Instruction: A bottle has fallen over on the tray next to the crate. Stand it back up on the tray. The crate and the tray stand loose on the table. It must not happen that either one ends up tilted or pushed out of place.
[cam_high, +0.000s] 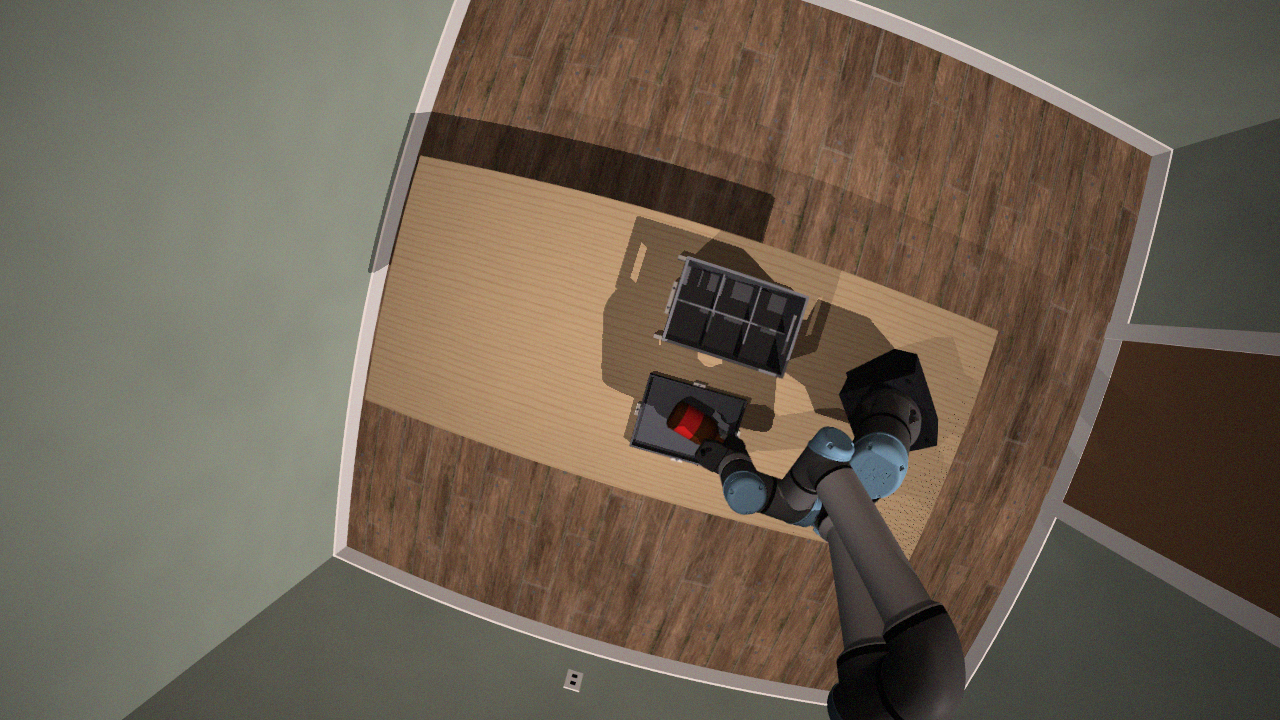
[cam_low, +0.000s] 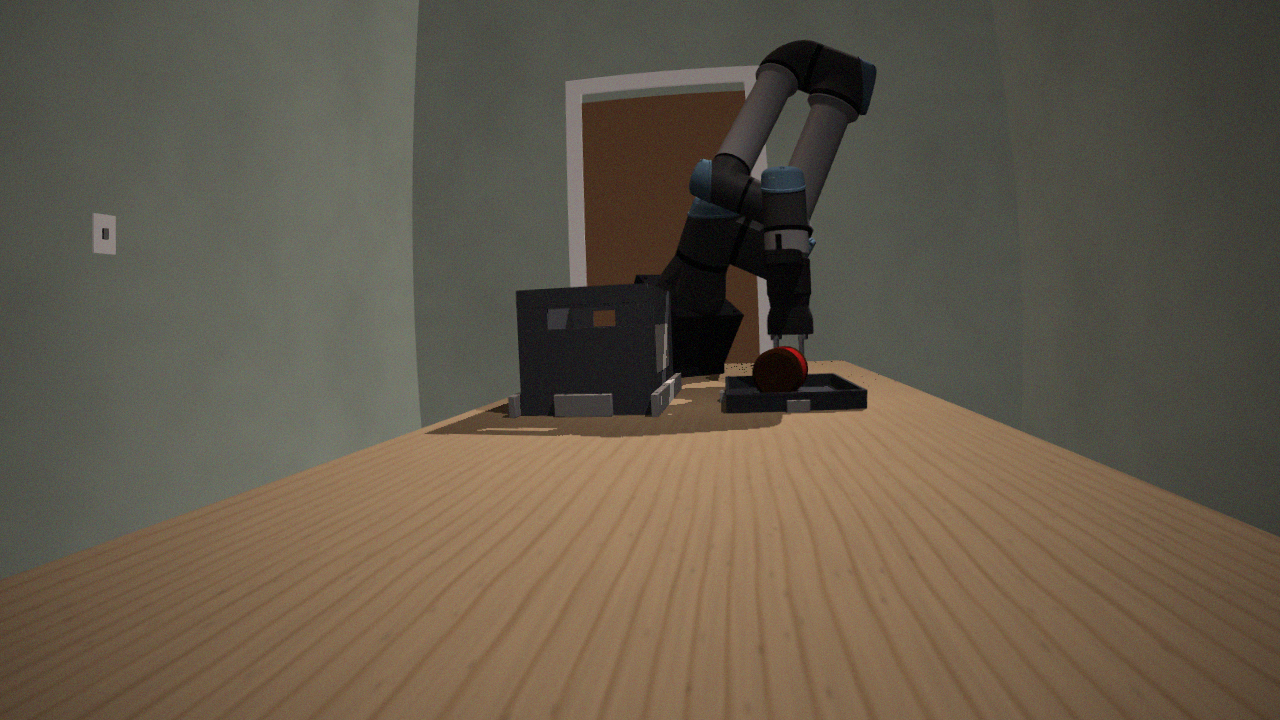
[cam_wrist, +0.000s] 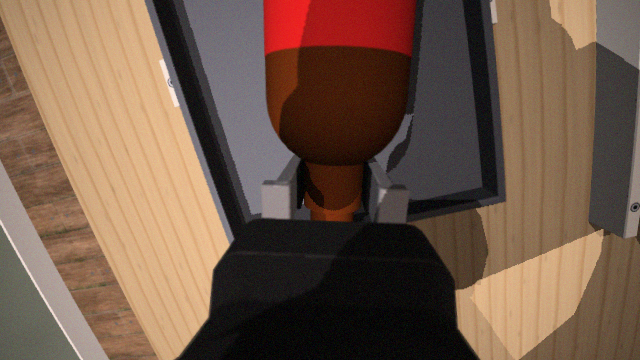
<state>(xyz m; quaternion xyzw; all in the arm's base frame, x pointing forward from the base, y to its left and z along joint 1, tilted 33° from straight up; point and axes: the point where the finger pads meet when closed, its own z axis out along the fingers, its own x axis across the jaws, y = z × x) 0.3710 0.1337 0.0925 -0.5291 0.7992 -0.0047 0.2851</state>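
Right now the bottle is 50 mm ahead of my hand, 20 mm to the right of it and 10 mm below it. From my hand the other things lie so: dark crate: 300 mm to the right, 40 mm ahead, 40 mm above; then dark tray: 80 mm ahead, 30 mm below, 20 mm to the right.
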